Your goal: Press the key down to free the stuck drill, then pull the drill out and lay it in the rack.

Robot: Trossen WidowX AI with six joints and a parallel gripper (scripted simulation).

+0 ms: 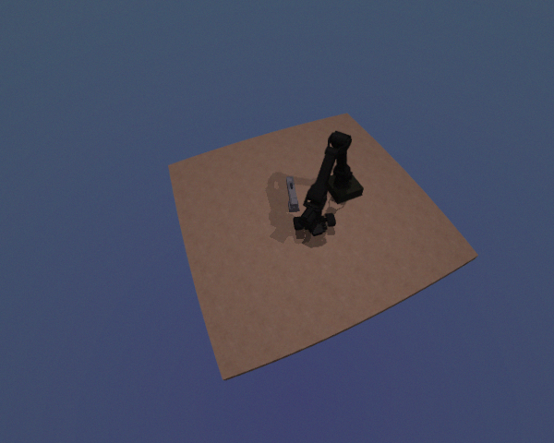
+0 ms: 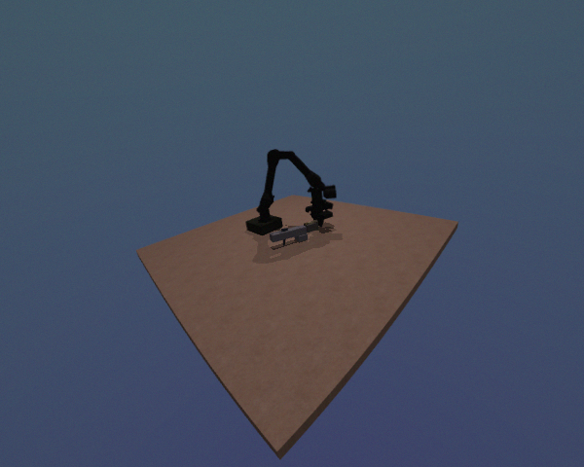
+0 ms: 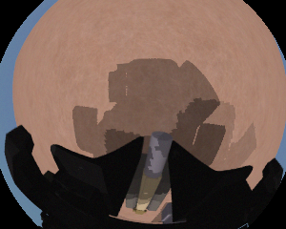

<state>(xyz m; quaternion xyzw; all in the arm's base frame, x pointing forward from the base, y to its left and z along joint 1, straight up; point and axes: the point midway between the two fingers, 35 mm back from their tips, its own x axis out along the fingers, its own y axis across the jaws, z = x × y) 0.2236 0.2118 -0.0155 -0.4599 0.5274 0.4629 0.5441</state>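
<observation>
Right now my gripper tip is 4 cm to the left of the drill, 4 cm below it and 1 cm past it. The rest, counted from my gripper tip: dark block (5 cm to the right, 1 cm behind, 1 cm above); then grey block (23 cm to the right, 4 cm ahead, 4 cm above); then dark key (26 cm to the right, 5 cm above, 3 cm ahead).
</observation>
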